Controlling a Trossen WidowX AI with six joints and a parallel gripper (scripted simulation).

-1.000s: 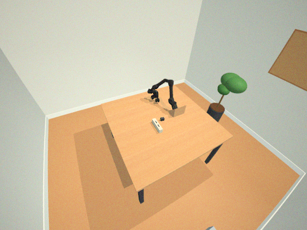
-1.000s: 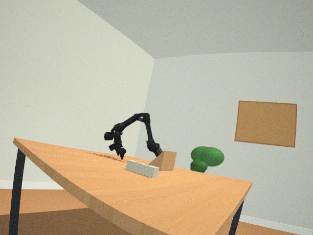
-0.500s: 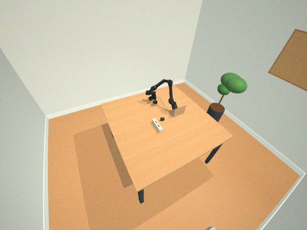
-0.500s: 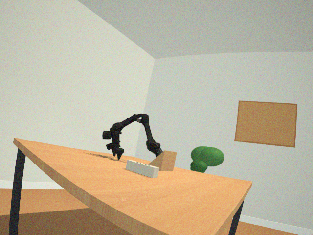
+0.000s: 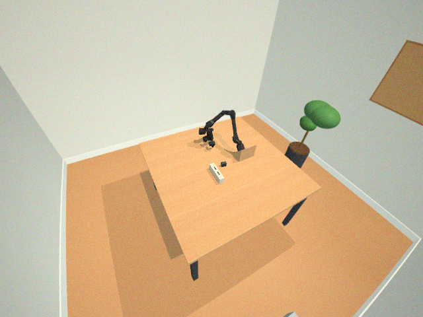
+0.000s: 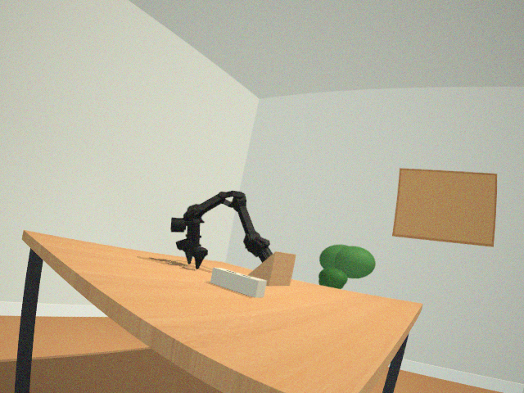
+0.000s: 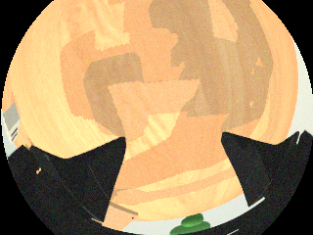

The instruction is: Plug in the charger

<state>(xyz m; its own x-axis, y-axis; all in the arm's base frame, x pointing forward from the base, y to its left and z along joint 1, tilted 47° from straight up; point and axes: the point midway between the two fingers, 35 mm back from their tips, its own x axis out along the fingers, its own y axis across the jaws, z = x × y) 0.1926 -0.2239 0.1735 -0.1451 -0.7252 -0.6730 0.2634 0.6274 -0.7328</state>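
The two-prong charger lies 40 mm ahead of my gripper tip, 310 mm to the left of it and 10 mm above it.
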